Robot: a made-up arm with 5 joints. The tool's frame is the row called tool.
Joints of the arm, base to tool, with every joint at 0 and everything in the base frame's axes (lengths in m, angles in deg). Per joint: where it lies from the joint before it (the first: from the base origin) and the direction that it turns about. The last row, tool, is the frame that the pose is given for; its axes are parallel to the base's.
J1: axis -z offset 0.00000 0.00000 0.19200
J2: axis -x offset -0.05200 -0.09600 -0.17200
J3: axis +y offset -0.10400 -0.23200 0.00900
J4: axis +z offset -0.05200 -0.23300 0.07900
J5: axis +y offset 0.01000 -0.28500 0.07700
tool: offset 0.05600 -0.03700 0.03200
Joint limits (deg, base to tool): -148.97..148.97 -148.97..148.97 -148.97..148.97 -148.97..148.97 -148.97..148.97
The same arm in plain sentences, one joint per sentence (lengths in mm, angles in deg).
The arm has five revolute joints in a row. What follows holds with every joint at zero, and every direction is one of the base frame's. Joint 1 lies 192.0 mm along +z from the base frame's origin and rotates about -z, from -148.97 to 148.97 deg. Joint 2 lies 52.0 mm along -x and 96.0 mm along -y and 172.0 mm along -z from joint 1 and rotates about -x, from -148.97 to 148.97 deg. Joint 3 lies 104.0 mm along -x and 232.0 mm along -y and 9.0 mm along +z from joint 2 and rotates about +y, from -148.97 to 148.97 deg. Joint 4 lies 52.0 mm along -x and 233.0 mm along -y and 79.0 mm along +z from joint 3 and rotates about +z, from -148.97 to 148.97 deg. Joint 5 lies 10.0 mm along +x and 285.0 mm along -y and 77.0 mm along +z from joint 4 and rotates about +y, from -148.97 to 148.97 deg. The tool frame, which is the frame that the pose is given for, lies 56.0 mm along +x and 37.0 mm along -y and 32.0 mm along +z from joint 5; its axes are parallel to the base frame's.
